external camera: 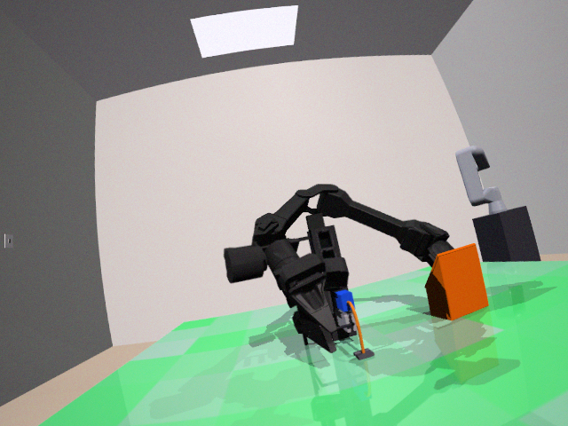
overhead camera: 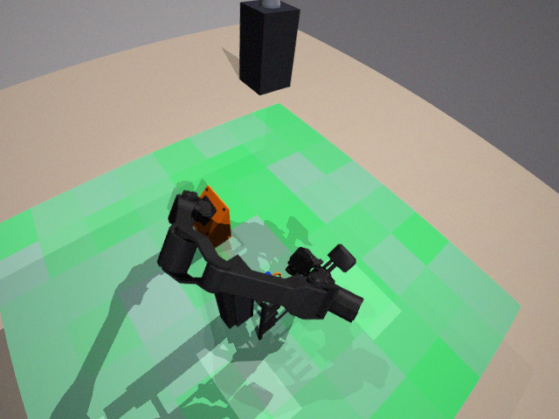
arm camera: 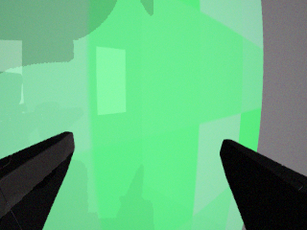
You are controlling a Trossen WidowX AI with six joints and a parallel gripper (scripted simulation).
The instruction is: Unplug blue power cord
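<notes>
My gripper tip is 18 cm to the left of the blue plug, 6 cm past it and 3 cm below it. From my gripper tip the other things lie so: power strip: 25 cm to the right, 5 cm behind, 5 cm above.
</notes>
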